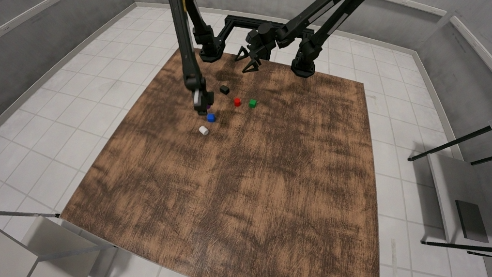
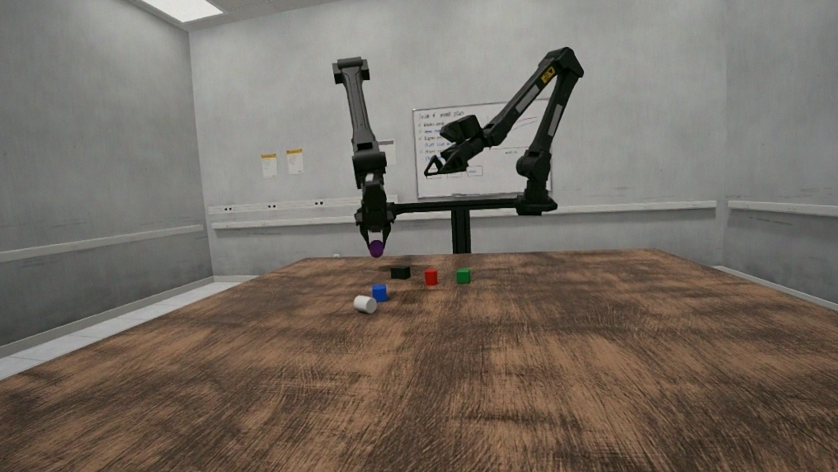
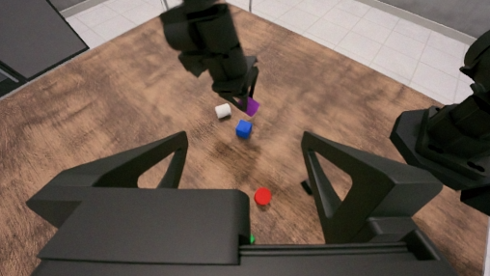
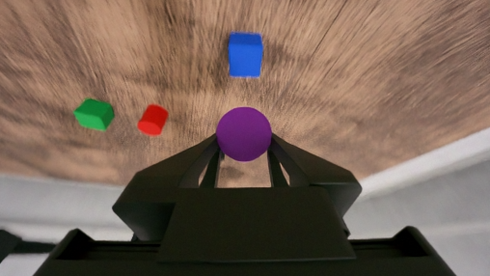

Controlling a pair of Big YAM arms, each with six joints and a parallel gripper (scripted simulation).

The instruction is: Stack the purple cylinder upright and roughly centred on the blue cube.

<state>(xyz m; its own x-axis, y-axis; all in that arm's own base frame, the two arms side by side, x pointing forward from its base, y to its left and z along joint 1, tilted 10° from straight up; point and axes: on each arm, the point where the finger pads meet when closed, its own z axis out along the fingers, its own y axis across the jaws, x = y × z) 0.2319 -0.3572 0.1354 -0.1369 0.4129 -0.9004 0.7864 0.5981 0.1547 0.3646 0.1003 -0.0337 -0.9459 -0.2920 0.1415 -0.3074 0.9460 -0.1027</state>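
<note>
My right gripper is now 10 mm short of the blue cube and 140 mm above it. From my right hand the other things lie so: white cylinder: 110 mm ahead, 20 mm to the right, 140 mm below; then red cylinder: 160 mm behind, 140 mm to the left, 140 mm below; then purple cylinder: 10 mm below.
</note>
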